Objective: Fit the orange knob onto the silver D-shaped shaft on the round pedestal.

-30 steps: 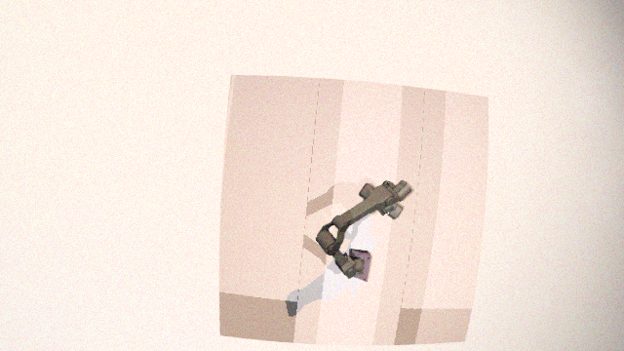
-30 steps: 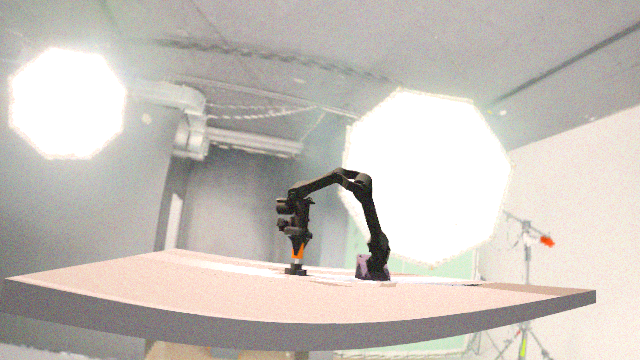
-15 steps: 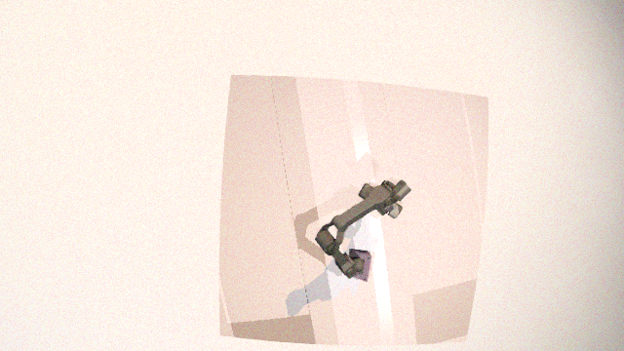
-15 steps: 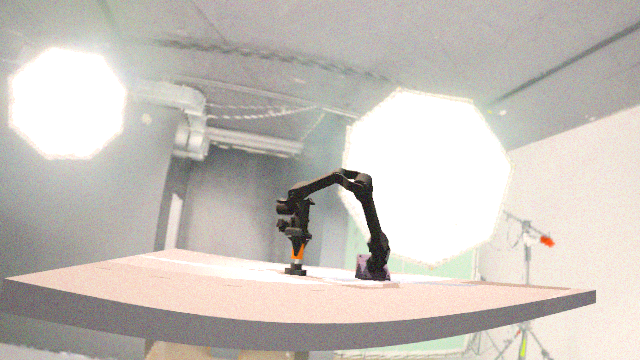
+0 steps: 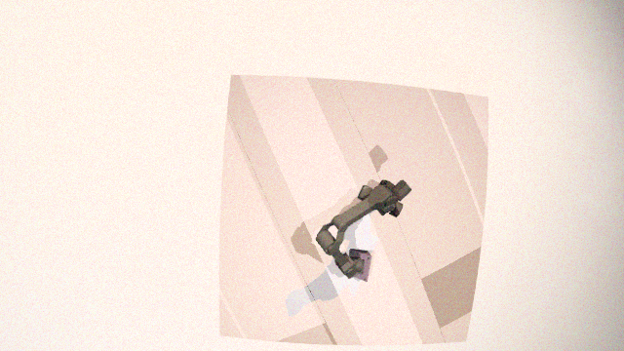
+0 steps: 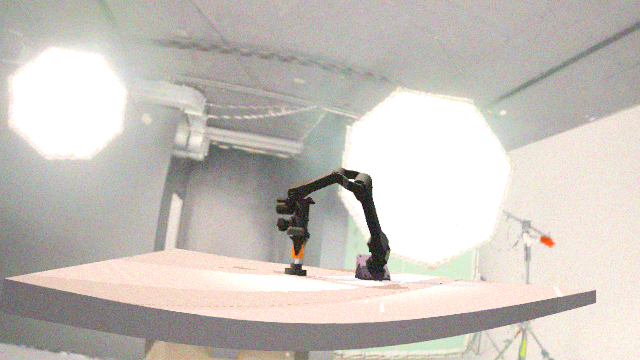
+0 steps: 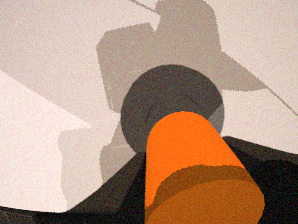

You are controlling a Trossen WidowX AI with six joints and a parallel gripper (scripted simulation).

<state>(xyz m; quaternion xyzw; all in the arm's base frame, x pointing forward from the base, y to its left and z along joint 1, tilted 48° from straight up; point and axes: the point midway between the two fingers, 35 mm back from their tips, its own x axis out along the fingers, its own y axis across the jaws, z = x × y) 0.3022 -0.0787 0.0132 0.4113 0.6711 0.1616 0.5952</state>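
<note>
The dark round pedestal lies 40 mm below my gripper tip. Round my gripper tip: orange knob 30 mm above.
</note>
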